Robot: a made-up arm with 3 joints. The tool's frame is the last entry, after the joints.
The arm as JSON. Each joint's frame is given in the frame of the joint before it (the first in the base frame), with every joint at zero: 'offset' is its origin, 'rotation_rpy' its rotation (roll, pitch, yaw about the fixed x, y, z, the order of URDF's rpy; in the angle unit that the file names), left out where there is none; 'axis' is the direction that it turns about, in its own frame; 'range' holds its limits. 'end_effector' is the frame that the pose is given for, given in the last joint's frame.
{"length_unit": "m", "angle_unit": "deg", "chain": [
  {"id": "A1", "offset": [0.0, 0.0, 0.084], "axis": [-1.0, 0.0, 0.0], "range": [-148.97, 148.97]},
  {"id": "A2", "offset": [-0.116, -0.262, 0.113], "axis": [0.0, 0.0, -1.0], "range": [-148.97, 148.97]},
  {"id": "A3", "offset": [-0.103, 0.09, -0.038], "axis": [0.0, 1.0, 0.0], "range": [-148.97, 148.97]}
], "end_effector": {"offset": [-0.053, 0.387, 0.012]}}
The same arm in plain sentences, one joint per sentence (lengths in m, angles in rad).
The arm has three revolute joints in a row. What follows holds with every joint at zero, and every direction is one of the base frame's.
The first joint sits 0.0840 m along +z from the base frame's origin and rotates about -x, from -2.6000 to 2.6000 rad.
The second joint sits 0.1160 m along -x and 0.2620 m along -y and 0.1130 m along +z from the first joint and rotates about -z, from -2.6000 to 2.6000 rad.
The third joint sits 0.1030 m along -x and 0.0900 m along +y and 0.0380 m along -z from the second joint and rotates about +y, from -2.6000 to 2.6000 rad.
The tool frame, which is the frame that the pose is given for, sits 0.0530 m along -x and 0.3870 m along +y and 0.0120 m along +z from the third joint; its axes are parallel to the base frame's.

